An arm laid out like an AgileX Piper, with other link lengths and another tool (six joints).
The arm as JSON. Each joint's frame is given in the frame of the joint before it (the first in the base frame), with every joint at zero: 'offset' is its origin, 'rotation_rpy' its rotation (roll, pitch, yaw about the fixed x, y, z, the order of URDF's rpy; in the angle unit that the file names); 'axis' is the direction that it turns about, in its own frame. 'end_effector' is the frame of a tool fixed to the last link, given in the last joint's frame.
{
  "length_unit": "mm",
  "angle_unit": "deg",
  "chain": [
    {
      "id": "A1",
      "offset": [
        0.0,
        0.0,
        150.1
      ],
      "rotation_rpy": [
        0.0,
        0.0,
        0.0
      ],
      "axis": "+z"
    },
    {
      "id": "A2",
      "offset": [
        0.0,
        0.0,
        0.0
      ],
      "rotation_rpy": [
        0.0,
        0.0,
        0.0
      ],
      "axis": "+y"
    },
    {
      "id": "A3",
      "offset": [
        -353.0,
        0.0,
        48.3
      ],
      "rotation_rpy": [
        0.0,
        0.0,
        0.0
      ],
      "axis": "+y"
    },
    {
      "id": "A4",
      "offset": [
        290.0,
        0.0,
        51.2
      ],
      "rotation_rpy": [
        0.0,
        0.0,
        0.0
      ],
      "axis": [
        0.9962,
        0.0,
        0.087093
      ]
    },
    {
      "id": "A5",
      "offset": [
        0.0,
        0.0,
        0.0
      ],
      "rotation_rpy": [
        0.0,
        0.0,
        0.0
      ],
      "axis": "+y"
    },
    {
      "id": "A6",
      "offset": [
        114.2,
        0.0,
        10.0
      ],
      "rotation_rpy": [
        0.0,
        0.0,
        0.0
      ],
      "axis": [
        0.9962,
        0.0,
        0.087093
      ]
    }
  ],
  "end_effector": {
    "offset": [
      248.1,
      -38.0,
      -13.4
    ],
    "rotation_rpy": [
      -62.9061,
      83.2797,
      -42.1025
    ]
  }
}
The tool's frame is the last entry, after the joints.
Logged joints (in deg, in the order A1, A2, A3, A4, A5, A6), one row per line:
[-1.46 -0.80 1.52 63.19 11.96 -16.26]
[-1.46 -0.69 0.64 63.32 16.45 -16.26]
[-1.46 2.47 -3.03 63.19 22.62 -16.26]
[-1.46 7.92 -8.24 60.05 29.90 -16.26]
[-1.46 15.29 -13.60 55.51 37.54 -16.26]
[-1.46 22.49 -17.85 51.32 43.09 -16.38]
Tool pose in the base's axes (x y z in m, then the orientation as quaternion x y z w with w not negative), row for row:
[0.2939 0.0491 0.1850 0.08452 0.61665 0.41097 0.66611]
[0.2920 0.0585 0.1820 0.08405 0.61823 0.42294 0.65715]
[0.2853 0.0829 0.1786 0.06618 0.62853 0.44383 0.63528]
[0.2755 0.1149 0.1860 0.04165 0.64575 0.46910 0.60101]
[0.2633 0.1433 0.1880 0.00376 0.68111 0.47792 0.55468]
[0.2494 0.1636 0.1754 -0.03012 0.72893 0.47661 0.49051]
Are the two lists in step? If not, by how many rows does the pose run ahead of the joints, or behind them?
The pose runs 1 row behind the joints: the pose in row i belongs to the joints in row i - 1.
